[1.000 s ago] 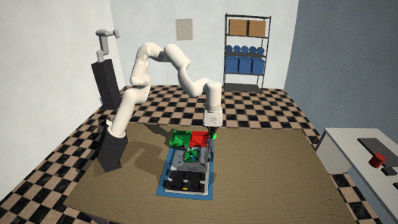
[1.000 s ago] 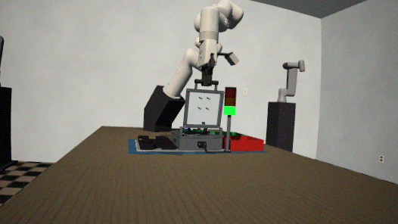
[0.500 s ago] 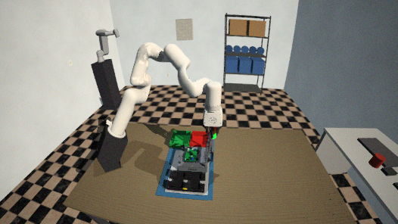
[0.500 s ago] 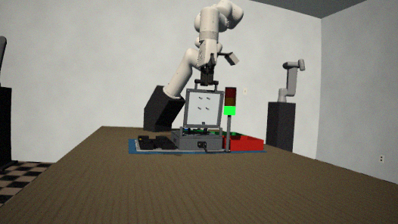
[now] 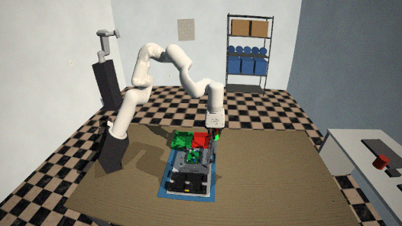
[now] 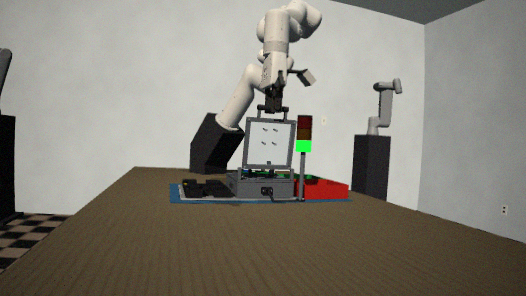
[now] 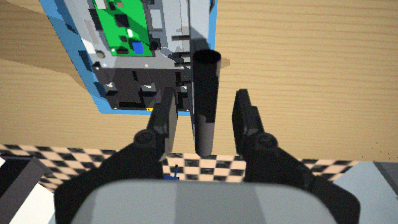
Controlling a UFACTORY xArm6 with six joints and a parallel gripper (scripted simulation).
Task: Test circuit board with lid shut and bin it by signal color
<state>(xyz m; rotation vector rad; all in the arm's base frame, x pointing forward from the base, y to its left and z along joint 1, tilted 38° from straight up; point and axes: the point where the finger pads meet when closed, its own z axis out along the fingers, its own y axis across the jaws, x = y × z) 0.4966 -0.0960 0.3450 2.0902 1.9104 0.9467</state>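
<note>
Now: the green circuit board 200 mm below my hand and 130 mm behind it. Round my hand: tester plate 200 mm below, 130 mm behind; then black latch hook 190 mm below, 190 mm behind, 60 mm to the left; then tester lid 90 mm below, 20 mm behind.
</note>
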